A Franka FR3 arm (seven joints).
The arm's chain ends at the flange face. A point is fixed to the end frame.
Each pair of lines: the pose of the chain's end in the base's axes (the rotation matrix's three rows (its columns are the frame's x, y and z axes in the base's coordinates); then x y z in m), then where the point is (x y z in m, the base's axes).
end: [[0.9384, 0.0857, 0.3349], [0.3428, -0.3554, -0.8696], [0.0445, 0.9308, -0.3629]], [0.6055, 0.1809, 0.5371]
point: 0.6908 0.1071 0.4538
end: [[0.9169, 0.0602, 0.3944], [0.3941, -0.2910, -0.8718], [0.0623, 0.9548, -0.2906]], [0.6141, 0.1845, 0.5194]
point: 0.7067 0.1102 0.4448
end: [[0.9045, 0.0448, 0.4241], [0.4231, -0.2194, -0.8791], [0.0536, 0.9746, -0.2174]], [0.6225, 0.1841, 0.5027]
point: 0.7188 0.1072 0.4358
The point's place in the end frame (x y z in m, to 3 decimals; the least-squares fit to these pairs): 0.051 -0.044 0.123
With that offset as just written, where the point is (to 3 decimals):
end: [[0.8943, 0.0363, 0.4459], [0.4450, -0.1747, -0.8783], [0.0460, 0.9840, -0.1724]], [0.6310, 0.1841, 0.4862]
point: 0.730 0.106 0.424
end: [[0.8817, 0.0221, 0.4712], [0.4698, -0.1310, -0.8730], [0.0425, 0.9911, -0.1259]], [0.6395, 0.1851, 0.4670]
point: 0.741 0.107 0.410
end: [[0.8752, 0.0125, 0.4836], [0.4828, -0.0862, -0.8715], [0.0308, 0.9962, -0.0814]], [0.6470, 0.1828, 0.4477]
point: 0.751 0.104 0.395
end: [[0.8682, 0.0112, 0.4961], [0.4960, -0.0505, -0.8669], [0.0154, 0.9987, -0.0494]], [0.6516, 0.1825, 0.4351]
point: 0.756 0.103 0.386
